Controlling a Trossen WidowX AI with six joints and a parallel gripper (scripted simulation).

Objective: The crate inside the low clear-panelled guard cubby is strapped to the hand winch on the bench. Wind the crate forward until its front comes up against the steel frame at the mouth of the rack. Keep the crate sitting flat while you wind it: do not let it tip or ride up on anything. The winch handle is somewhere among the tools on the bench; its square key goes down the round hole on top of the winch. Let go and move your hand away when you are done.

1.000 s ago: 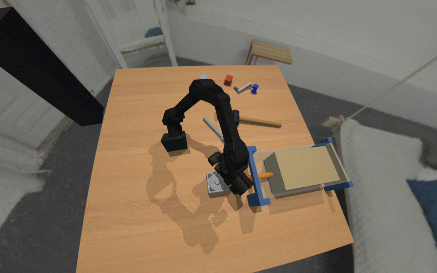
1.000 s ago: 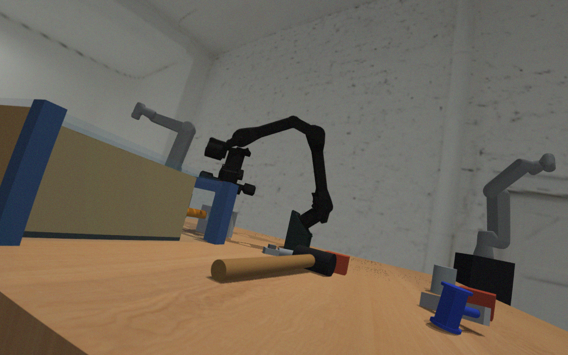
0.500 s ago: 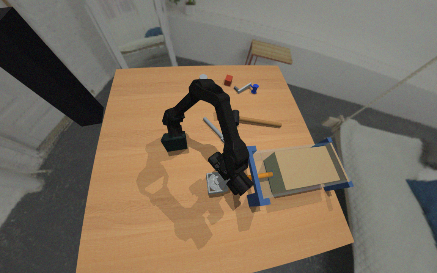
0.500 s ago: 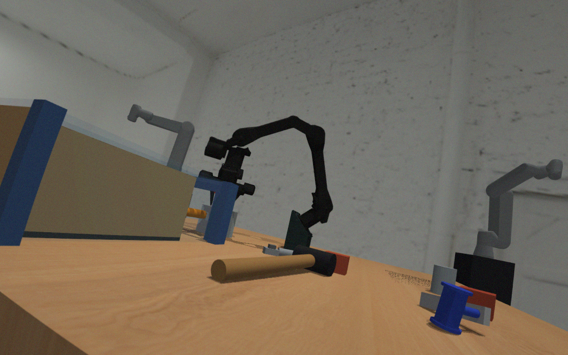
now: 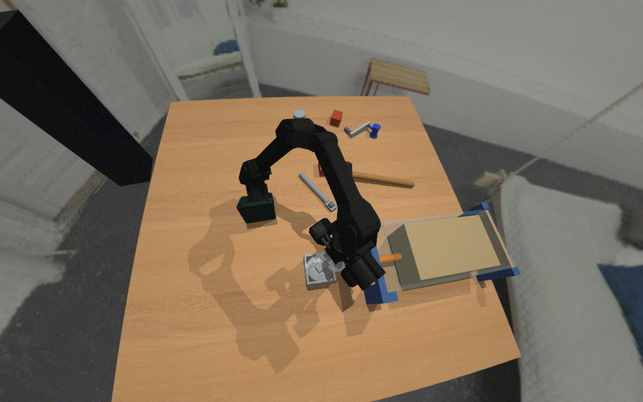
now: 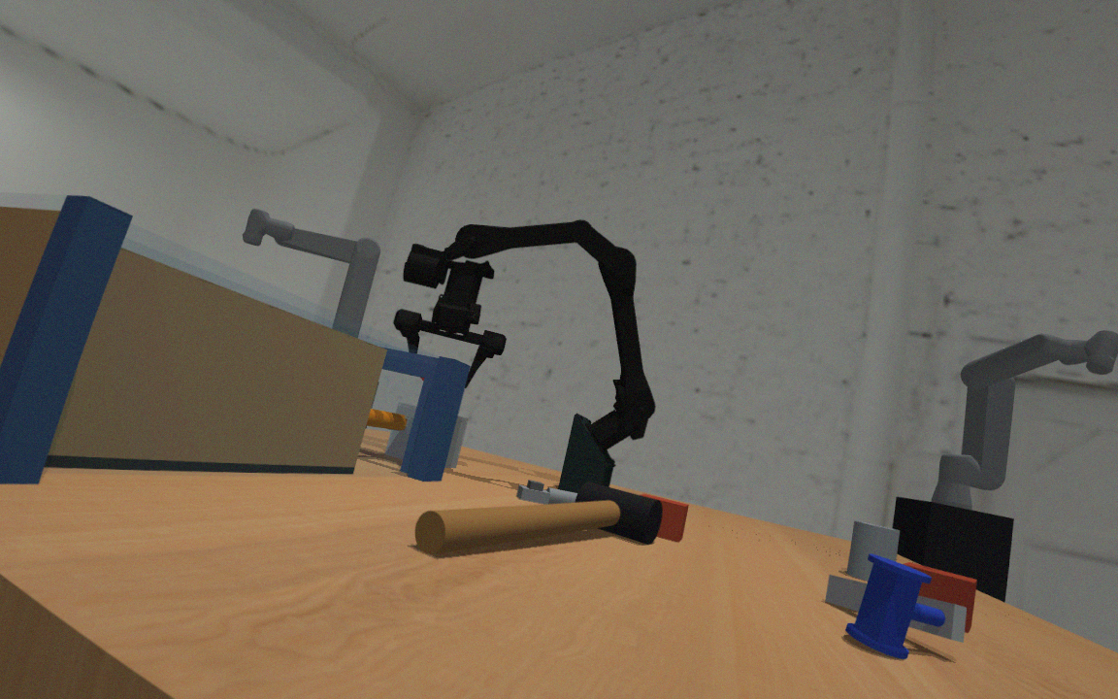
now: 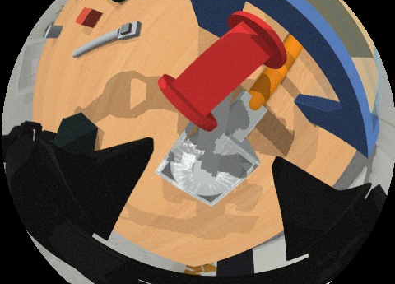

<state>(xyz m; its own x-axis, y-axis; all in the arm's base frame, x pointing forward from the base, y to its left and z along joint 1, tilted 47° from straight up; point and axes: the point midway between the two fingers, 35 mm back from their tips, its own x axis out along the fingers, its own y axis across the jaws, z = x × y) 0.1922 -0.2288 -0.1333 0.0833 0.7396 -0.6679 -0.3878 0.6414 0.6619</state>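
My gripper tip is now 50 mm short of the red knob and 20 mm to the right of it. From my gripper tip the other things lie so: winch: 110 mm below, 60 mm behind, 20 mm to the right; then red-knobbed winch handle: 30 mm below, 10 mm to the left, 10 mm ahead; then blue steel frame: 120 mm ahead, 30 mm to the right, 30 mm below.
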